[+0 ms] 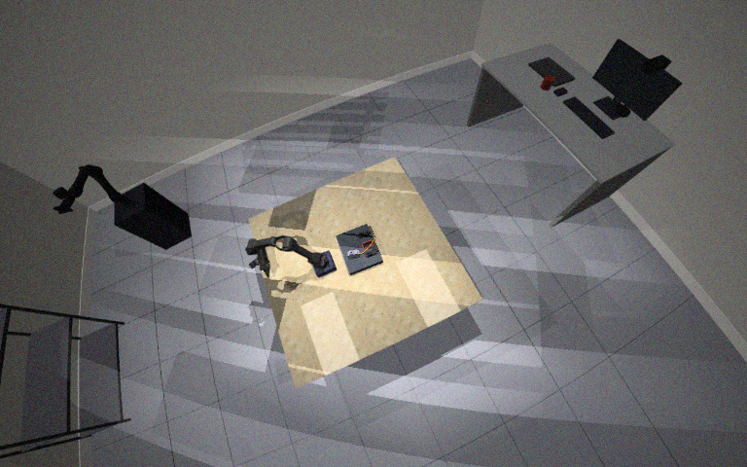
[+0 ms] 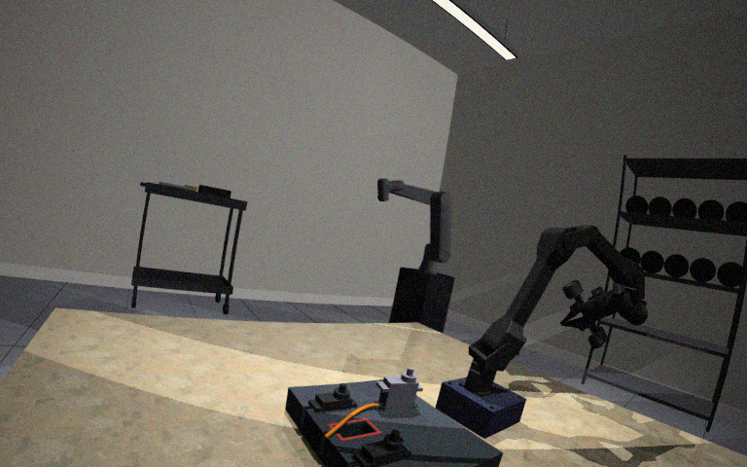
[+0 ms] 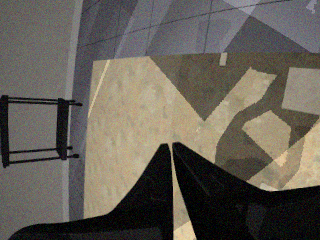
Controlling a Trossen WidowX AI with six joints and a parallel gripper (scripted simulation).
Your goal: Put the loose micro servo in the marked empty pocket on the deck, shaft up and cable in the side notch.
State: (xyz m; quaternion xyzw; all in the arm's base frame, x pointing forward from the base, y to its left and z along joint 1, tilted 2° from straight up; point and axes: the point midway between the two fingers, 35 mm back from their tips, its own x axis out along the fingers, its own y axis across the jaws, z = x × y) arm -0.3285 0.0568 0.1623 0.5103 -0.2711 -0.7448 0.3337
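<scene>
Now: the dark deck 560 mm ahead of my gripper tip, 170 mm below it and 30 mm to the right of it.
</scene>
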